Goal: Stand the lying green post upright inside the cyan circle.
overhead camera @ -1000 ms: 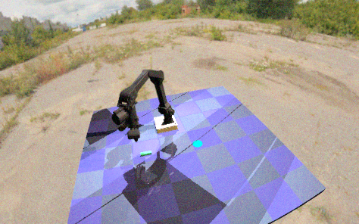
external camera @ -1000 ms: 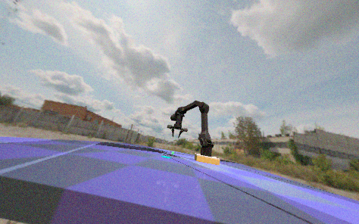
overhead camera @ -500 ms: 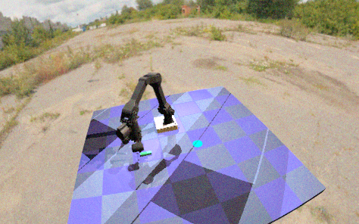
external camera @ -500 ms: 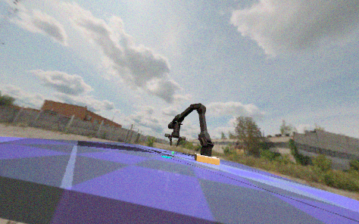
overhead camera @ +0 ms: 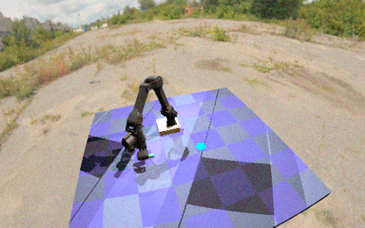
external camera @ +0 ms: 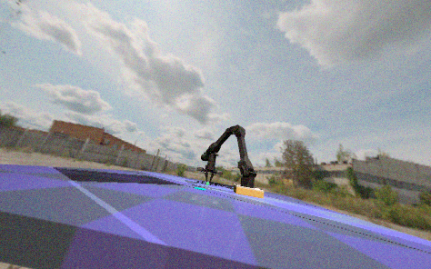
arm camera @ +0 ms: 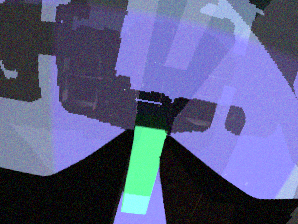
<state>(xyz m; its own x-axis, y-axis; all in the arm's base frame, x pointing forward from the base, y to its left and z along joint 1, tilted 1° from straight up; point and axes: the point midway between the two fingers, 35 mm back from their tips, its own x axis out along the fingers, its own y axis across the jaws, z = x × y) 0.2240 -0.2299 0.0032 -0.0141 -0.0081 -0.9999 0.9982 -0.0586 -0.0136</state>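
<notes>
The cyan circle is 3 cm ahead of my gripper tip, 34 cm to the left of it and 1 cm below it. Also, from my gripper tip: green post: 2 cm to the left.
</notes>
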